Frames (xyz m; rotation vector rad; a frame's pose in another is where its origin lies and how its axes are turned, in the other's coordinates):
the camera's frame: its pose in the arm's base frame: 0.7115 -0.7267 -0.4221 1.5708 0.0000 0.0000
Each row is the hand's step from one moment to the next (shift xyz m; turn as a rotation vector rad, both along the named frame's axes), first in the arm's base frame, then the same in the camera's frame.
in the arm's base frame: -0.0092 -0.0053 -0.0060 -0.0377 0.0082 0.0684
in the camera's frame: -0.0092 -0.0060 0.0053 -0.0377 0.0684 -0.0082
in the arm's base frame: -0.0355 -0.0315 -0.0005 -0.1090 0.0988 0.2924
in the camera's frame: -0.0355 -0.0005 0.0315 -0.1090 0.2924 -0.0988
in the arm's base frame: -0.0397 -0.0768 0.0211 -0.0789 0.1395 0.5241
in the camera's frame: -0.0397 0.0211 0.0768 -0.0789 0.5241 -0.1395
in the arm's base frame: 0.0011 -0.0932 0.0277 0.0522 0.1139 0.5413
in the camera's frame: 0.0011 0.0277 0.0932 0.0522 0.5413 -0.1139
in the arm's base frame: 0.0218 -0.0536 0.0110 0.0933 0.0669 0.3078
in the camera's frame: 0.0218 0.0110 0.0536 0.0933 0.3078 -0.0669
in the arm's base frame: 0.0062 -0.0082 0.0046 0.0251 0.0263 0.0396
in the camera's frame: 0.0062 0.0046 0.0082 0.0251 0.0396 -0.0263
